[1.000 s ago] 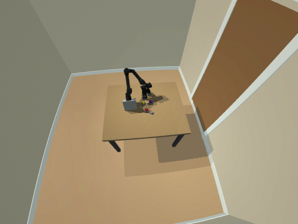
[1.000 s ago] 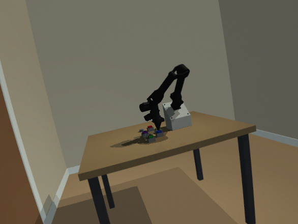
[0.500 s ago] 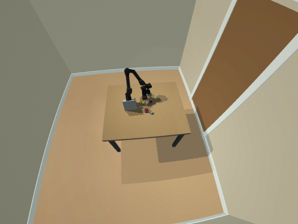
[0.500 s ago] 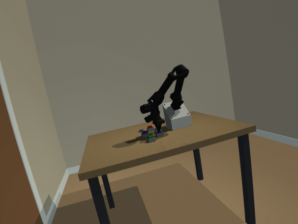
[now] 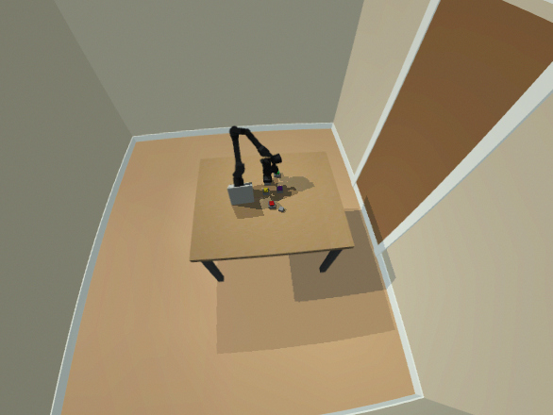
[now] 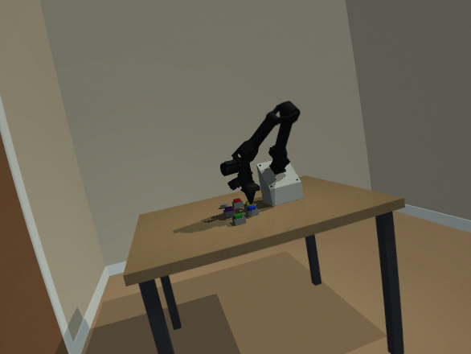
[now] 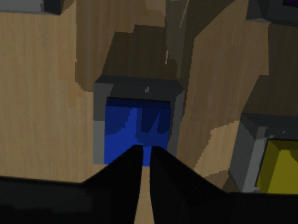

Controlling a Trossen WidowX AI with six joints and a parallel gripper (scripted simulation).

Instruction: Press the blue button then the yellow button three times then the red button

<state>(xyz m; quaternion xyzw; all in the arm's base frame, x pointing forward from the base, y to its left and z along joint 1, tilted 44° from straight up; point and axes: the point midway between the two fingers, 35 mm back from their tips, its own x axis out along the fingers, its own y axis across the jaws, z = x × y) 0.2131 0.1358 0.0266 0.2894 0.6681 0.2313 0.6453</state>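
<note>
Right now the blue button is 20 mm below my gripper tip. The rest, counted from my gripper tip: green button 90 mm ahead, 70 mm to the left, 20 mm below; yellow button 20 mm behind, 90 mm to the right, 20 mm below; purple button 90 mm ahead, 90 mm to the right, 20 mm below.
</note>
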